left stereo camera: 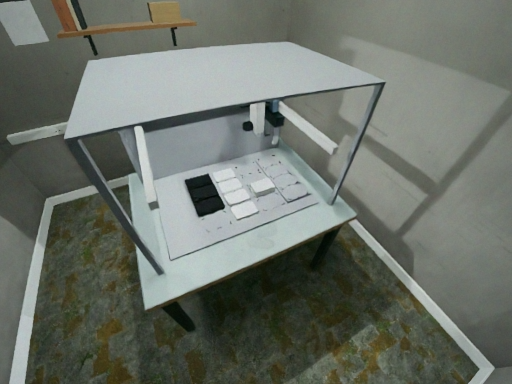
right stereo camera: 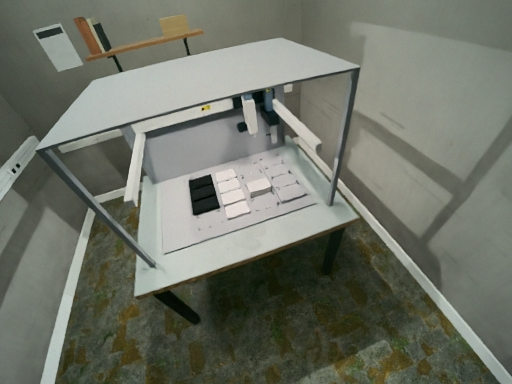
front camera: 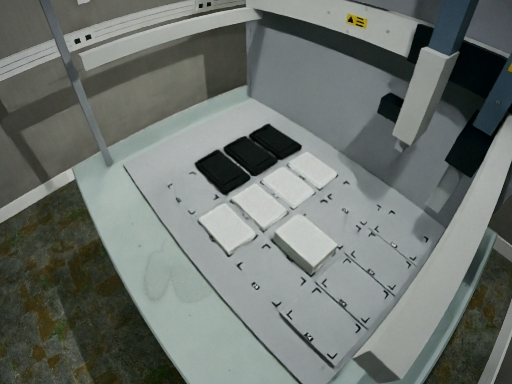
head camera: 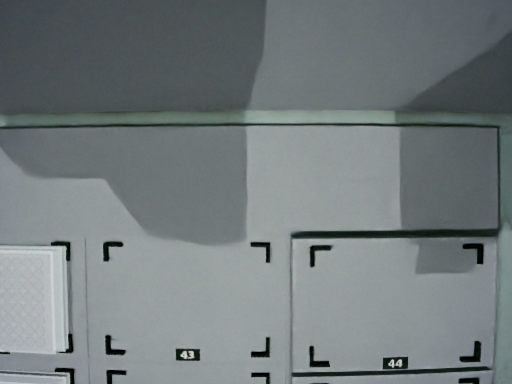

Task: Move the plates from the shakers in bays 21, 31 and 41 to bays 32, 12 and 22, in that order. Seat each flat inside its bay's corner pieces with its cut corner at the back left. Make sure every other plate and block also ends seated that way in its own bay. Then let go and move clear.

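Frame: origin at the robot's base, x back, y right, z up, level; centimetres.
Seen in the pictures: gripper, fingertip midpoint: (left stereo camera: 270, 139) (right stereo camera: 271, 138) (front camera: 439, 195); robot's base, link origin: (left stereo camera: 207, 231) (right stereo camera: 199, 229) (front camera: 168, 186).
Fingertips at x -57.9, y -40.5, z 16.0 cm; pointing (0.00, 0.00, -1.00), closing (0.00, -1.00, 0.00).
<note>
Pixels of each thing's top centre, then the offset from my fingertips to it. "*": a spot on its surface instead.
- bay 12, surface spot: (front camera: 227, 227) (left stereo camera: 245, 209) * dz -14.6, dx +34.5, dy +36.3 cm
- bay 22, surface spot: (front camera: 259, 205) (left stereo camera: 238, 196) * dz -14.6, dx +34.7, dy +25.8 cm
- bay 32, surface spot: (front camera: 288, 186) (left stereo camera: 231, 185) * dz -14.6, dx +34.4, dy +15.3 cm
- bay 42, surface spot: (head camera: 25, 300) * dz -14.6, dx +31.3, dy +3.9 cm
- bay 21, top centre: (front camera: 221, 165) (left stereo camera: 208, 203) (right stereo camera: 204, 203) dz -12.9, dx +51.9, dy +25.4 cm
- bay 31, top centre: (front camera: 249, 149) (left stereo camera: 203, 190) (right stereo camera: 202, 191) dz -12.9, dx +51.9, dy +14.7 cm
- bay 41, top centre: (front camera: 274, 136) (left stereo camera: 198, 179) (right stereo camera: 199, 180) dz -12.9, dx +51.9, dy +4.0 cm
- thick white block, top centre: (front camera: 306, 238) (right stereo camera: 258, 184) (left stereo camera: 262, 184) dz -11.8, dx +18.7, dy +25.5 cm
- Bay 43, surface spot: (head camera: 187, 300) * dz -16.0, dx +18.7, dy +4.2 cm
- raised bay 44, surface spot: (head camera: 385, 310) * dz -14.6, dx +3.2, dy +4.5 cm
White plates lie flat in bay 12 (front camera: 227, 227) (left stereo camera: 244, 210), bay 22 (front camera: 259, 205) (left stereo camera: 236, 196), bay 32 (front camera: 288, 186) (left stereo camera: 230, 185) and bay 42 (front camera: 313, 170) (head camera: 25, 300). They look level inside their corner pieces; their cut corners are too small to tell or out of view. The black shakers in bay 21 (front camera: 222, 171), bay 31 (front camera: 250, 155) and bay 41 (front camera: 275, 141) carry no white plate. A thick white block (front camera: 305, 240) (right stereo camera: 259, 186) sits in bay 23. My gripper (front camera: 439, 204) (right stereo camera: 274, 141) is raised at the back right, away from all plates, open and holding nothing; its far jaw is mostly hidden.
The parked white pipetting stage (front camera: 425, 97) (right stereo camera: 249, 116) hangs left of my gripper. A white side rail (front camera: 440, 260) crosses the right of the front view. Bay 43 (head camera: 187, 300) and raised bay 44 (head camera: 385, 310) show bare corner pieces below the back wall.
</note>
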